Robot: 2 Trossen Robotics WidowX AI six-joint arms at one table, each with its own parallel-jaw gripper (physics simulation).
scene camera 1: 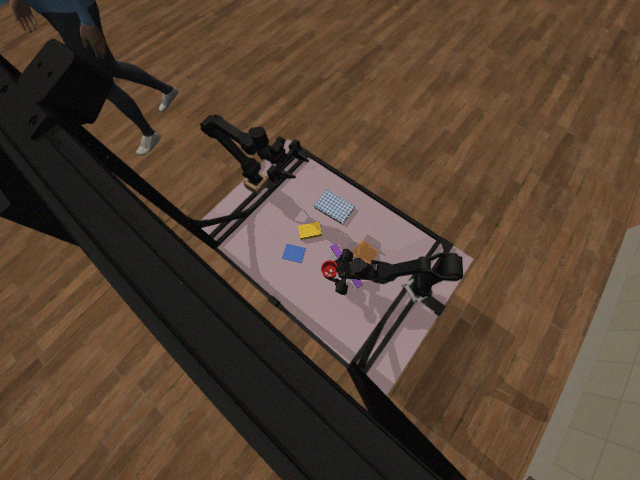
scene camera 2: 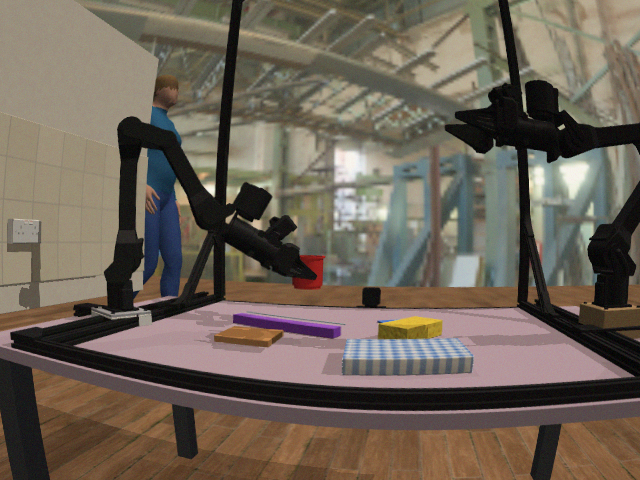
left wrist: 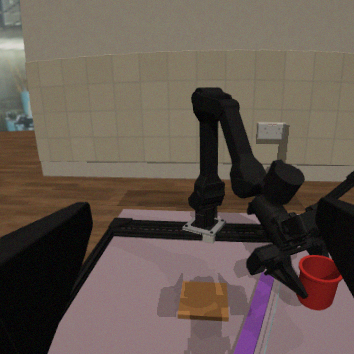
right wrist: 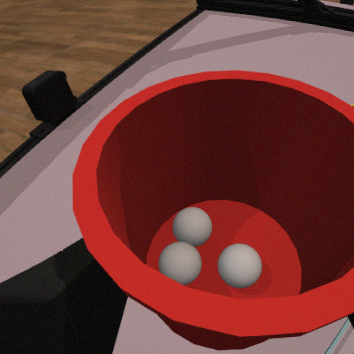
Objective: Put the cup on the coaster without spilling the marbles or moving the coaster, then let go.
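Seen in the pictures: left gripper, fingertip midpoint: (scene camera 1: pixel 302 169) (scene camera 2: pixel 449 121) (left wrist: pixel 205 211); right gripper, fingertip midpoint: (scene camera 1: pixel 327 270) (scene camera 2: pixel 311 276) (left wrist: pixel 319 290) (right wrist: pixel 222 219); left arm's base at its link origin: (scene camera 1: pixel 255 179) (scene camera 2: pixel 611 305); right arm's base at its link origin: (scene camera 1: pixel 418 288) (scene camera 2: pixel 120 309) (left wrist: pixel 204 222).
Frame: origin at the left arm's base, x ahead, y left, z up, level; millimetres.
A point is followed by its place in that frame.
The red cup (scene camera 1: pixel 324 267) @[z 29, x 583, y -215 mm] (scene camera 2: pixel 316 266) @[z 65, x 593, y -194 mm] (left wrist: pixel 320 291) @[z 61, x 583, y -209 mm] (right wrist: pixel 235 317) is upright or nearly so, in the air above the table. My right gripper (scene camera 1: pixel 333 271) @[z 42, x 605, y -222 mm] (scene camera 2: pixel 310 273) @[z 42, x 605, y -222 mm] is shut on it; one finger is partly hidden behind the cup in the left wrist view. Three pale marbles (right wrist: pixel 240 265) @[z 40, x 619, y -212 mm] lie on the cup's floor. The thin blue square, which looks like the coaster (scene camera 1: pixel 294 253) @[z -55, x 405, y -217 mm] (scene camera 2: pixel 385 321) @[z -55, x 444, y -229 mm], lies flat, left of the cup in scene camera 1 and mostly hidden behind the yellow block in scene camera 2. My left gripper (scene camera 1: pixel 299 167) @[z 327, x 350, y 2 mm] (scene camera 2: pixel 451 121) @[z 327, x 350, y 2 mm] is open and empty, high at the table's far end from the cup.
A yellow block (scene camera 1: pixel 310 230) @[z -29, x 411, y -80 mm] (scene camera 2: pixel 410 328) @[z -30, x 415, y -22 mm] lies near the coaster. A blue checked block (scene camera 1: pixel 334 206) @[z -34, x 439, y 102 mm] (scene camera 2: pixel 407 356) @[z -34, x 440, y 156 mm], a flat orange-brown block (scene camera 1: pixel 366 251) @[z -47, x 700, y -20 mm] (scene camera 2: pixel 248 335) @[z -47, x 693, y -10 mm] (left wrist: pixel 203 300) @[z -47, x 687, y -31 mm] and a long purple bar (scene camera 1: pixel 336 251) @[z -39, x 578, y -101 mm] (scene camera 2: pixel 286 325) @[z -45, x 642, y -111 mm] (left wrist: pixel 255 317) @[z -38, x 629, y -124 mm] lie on the table. A black frame borders the table.
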